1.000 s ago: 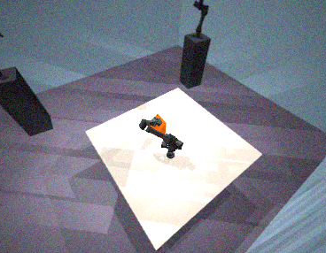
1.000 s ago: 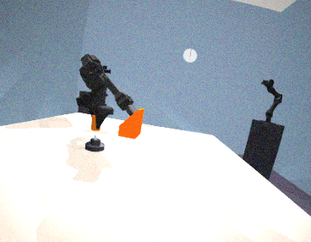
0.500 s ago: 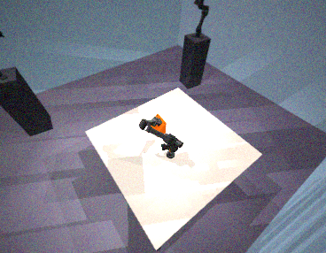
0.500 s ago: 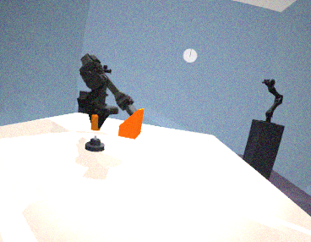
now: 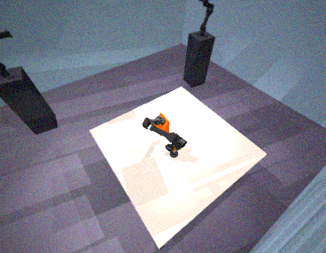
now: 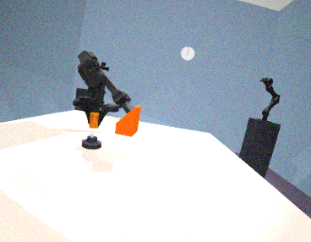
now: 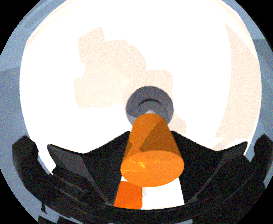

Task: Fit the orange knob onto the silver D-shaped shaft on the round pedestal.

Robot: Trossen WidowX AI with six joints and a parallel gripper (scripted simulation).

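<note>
My gripper tip is 60 mm above the dark round pedestal. From my gripper tip the other things lie so: orange knob (30 mm above).
</note>
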